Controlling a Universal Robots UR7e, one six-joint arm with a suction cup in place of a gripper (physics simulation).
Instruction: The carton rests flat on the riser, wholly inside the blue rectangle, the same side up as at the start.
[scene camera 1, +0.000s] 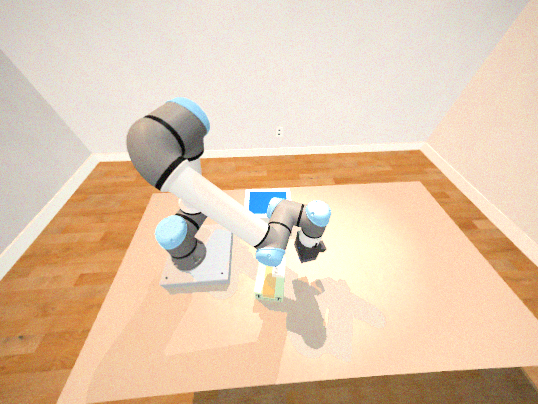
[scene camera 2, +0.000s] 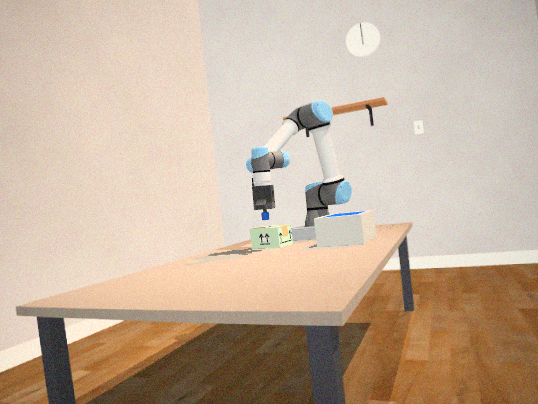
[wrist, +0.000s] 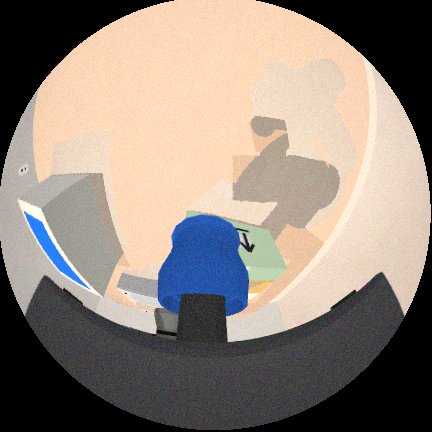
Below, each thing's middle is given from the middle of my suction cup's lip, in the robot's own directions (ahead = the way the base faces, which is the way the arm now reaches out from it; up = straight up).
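Carton (scene camera 1: 269, 285): 10 cm below my suction cup, 14 cm behind it and 4 cm to the right of it. Riser (scene camera 2: 354, 228): 9 cm below my suction cup, 10 cm behind it, 33 cm to the left of it.
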